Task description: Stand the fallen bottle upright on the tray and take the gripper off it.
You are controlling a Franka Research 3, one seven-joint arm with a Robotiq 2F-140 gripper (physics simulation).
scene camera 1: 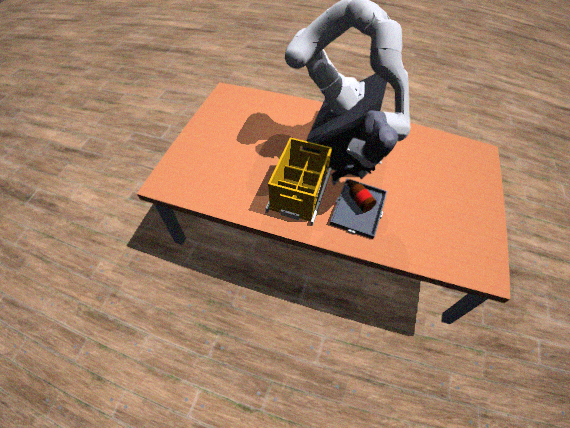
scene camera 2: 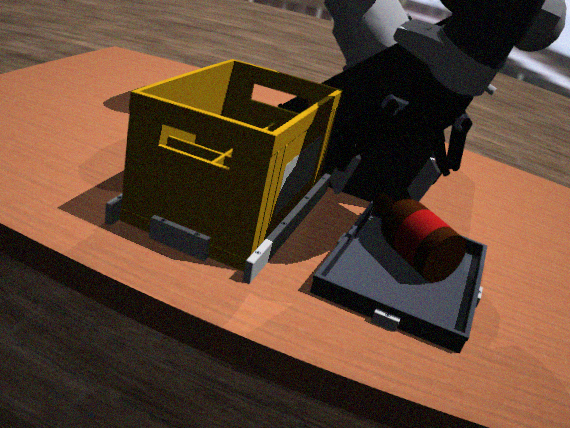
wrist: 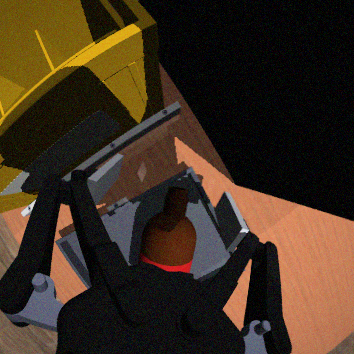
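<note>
A brown bottle with a red band (scene camera 1: 364, 196) (scene camera 2: 427, 227) (wrist: 170, 240) lies on its side in the dark grey tray (scene camera 1: 350, 220) (scene camera 2: 360, 280) (wrist: 207, 250). Its neck points toward the tray's back left corner, on the robot's side, and its base toward the right side. My gripper (scene camera 1: 351, 175) (scene camera 2: 385, 176) (wrist: 171, 184) is open with nothing between its fingers. Its fingertips stand just behind and above the neck end. In the wrist view the neck shows between the two finger pads, and the gripper body hides the bottle's base.
A yellow crate with dividers (scene camera 1: 292, 202) (scene camera 2: 200, 200) stands left of the tray, close to the left finger. A grey rail (scene camera 2: 300, 205) (wrist: 135, 132) runs along the crate's side facing the tray. The orange table's front edge lies in front of both.
</note>
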